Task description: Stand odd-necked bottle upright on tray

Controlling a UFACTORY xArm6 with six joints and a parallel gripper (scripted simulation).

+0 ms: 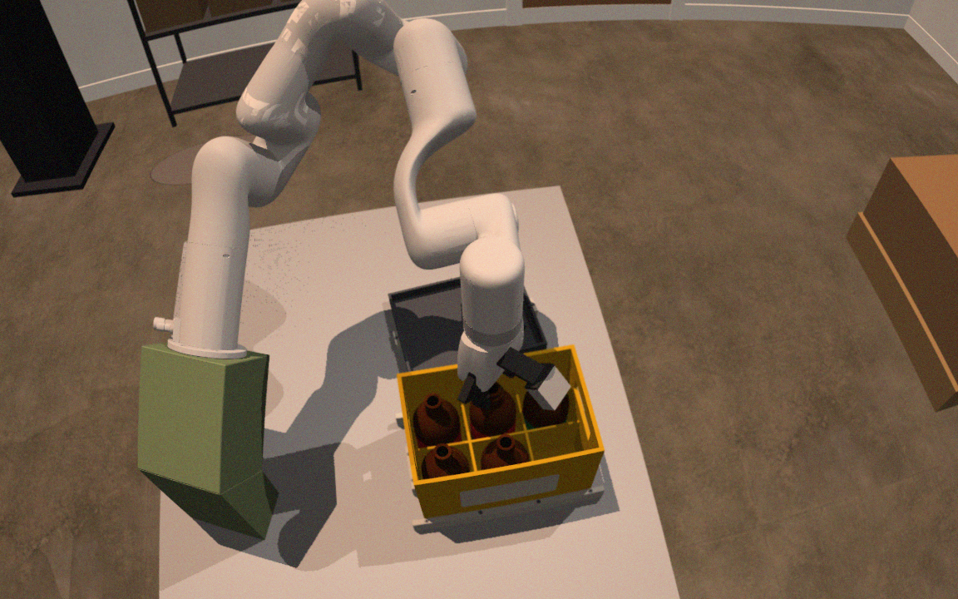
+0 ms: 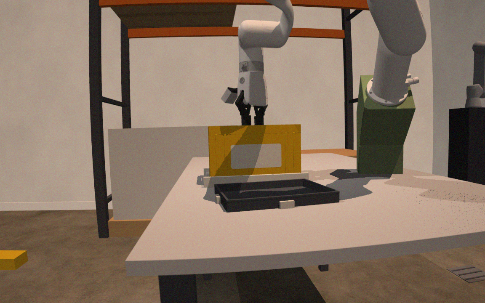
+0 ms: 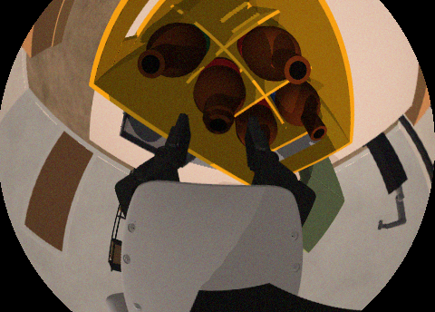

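My hand is 90 mm above the glass bottle. Round my hand: yellow crate (100 mm below, 50 mm to the right, 10 mm ahead); dark tray (230 mm to the left, 170 mm below, 50 mm behind).
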